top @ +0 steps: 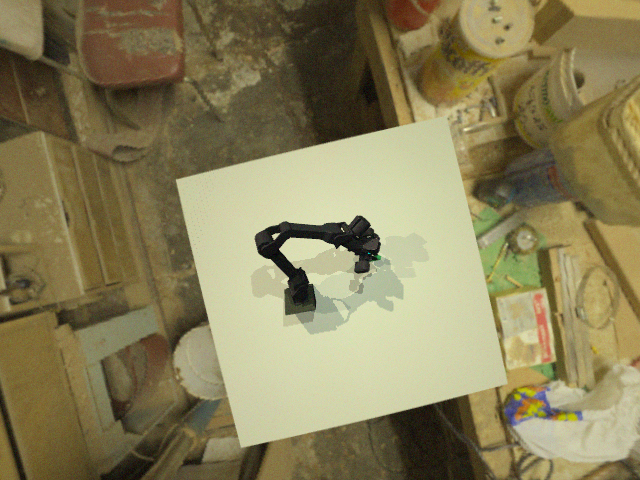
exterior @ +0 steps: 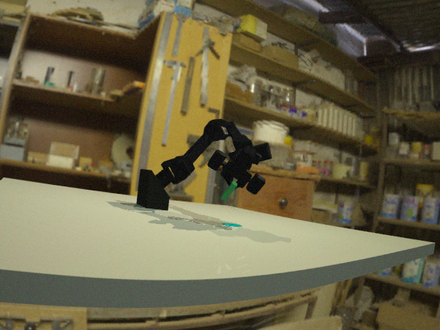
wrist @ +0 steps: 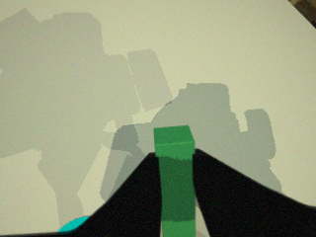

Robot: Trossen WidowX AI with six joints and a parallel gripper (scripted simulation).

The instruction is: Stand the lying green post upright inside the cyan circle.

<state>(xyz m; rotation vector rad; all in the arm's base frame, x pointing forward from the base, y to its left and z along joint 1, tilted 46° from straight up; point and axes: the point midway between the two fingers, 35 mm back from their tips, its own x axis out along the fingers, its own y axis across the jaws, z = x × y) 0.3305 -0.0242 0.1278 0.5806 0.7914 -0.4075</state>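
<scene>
My gripper tip is now 20 mm past the cyan circle, 30 mm to the right of it and 120 mm above it. Round my gripper tip: green post: 10 mm behind, 20 mm below.
</scene>
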